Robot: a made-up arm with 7 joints.
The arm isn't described. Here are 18 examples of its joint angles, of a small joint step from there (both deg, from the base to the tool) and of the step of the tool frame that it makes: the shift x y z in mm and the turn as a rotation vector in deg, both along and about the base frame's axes.
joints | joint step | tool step
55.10 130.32 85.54 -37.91 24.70 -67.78 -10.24 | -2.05 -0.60 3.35 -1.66 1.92 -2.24 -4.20 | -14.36 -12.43 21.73 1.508 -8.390 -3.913
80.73 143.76 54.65 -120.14 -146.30 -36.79 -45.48 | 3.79 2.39 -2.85 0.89 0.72 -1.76 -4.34 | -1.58 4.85 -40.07 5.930 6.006 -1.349
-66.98 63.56 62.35 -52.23 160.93 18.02 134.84 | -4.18 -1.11 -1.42 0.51 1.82 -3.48 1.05 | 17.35 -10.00 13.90 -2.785 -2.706 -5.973
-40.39 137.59 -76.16 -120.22 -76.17 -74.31 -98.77 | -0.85 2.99 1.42 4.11 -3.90 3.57 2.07 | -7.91 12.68 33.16 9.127 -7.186 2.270
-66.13 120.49 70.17 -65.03 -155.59 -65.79 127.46 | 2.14 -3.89 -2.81 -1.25 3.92 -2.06 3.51 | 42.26 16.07 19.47 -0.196 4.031 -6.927
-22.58 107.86 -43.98 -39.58 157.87 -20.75 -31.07 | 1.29 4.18 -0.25 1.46 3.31 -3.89 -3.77 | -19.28 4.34 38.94 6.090 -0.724 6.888
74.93 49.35 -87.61 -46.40 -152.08 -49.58 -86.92 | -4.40 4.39 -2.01 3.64 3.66 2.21 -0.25 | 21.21 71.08 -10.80 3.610 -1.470 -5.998
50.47 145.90 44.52 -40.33 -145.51 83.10 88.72 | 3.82 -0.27 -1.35 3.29 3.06 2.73 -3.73 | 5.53 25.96 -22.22 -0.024 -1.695 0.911
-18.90 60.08 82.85 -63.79 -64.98 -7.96 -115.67 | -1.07 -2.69 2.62 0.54 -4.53 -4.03 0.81 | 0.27 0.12 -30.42 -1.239 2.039 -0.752
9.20 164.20 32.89 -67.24 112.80 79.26 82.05 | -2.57 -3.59 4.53 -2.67 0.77 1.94 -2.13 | -37.96 7.78 12.81 -1.901 0.953 -5.744
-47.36 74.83 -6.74 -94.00 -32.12 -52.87 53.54 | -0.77 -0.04 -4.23 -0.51 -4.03 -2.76 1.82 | 10.80 -11.04 -9.95 6.230 3.812 -0.633
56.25 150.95 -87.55 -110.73 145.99 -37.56 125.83 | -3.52 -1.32 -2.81 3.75 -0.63 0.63 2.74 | -6.81 14.94 16.37 2.926 -3.057 -0.122
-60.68 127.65 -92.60 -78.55 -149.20 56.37 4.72 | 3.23 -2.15 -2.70 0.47 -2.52 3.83 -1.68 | 10.77 8.88 -26.22 0.701 6.310 -3.827
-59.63 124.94 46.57 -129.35 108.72 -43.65 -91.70 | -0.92 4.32 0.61 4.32 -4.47 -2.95 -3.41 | -25.00 -11.26 15.91 -4.256 -10.448 0.909
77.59 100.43 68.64 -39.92 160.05 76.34 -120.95 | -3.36 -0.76 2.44 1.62 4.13 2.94 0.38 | -17.06 1.83 10.87 -3.031 -8.412 -2.764
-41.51 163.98 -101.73 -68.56 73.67 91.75 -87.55 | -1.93 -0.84 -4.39 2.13 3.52 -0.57 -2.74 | -22.52 12.46 -11.72 -3.581 -3.648 1.771
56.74 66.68 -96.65 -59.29 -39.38 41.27 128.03 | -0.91 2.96 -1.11 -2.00 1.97 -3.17 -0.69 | 14.07 14.91 11.56 -0.044 2.283 1.974
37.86 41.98 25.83 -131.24 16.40 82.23 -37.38 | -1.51 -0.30 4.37 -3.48 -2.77 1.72 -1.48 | -1.81 -6.57 19.23 5.733 -3.918 0.005
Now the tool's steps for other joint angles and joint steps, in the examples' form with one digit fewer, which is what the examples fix.
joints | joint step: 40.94 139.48 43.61 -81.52 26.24 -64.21 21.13 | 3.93 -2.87 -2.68 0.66 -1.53 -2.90 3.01
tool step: 0.1 45.5 -43.6 -0.60 7.83 3.24
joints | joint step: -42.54 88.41 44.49 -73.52 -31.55 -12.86 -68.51 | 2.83 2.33 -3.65 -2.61 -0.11 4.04 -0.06
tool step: 8.0 -22.3 12.1 1.43 3.83 3.37
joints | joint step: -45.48 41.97 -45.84 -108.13 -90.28 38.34 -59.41 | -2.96 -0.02 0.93 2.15 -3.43 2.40 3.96
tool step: 10.5 -0.4 19.2 -2.56 -4.56 0.06
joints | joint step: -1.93 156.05 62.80 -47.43 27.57 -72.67 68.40 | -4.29 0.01 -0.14 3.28 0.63 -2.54 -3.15
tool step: -48.8 10.4 16.0 -0.91 -8.36 -2.28
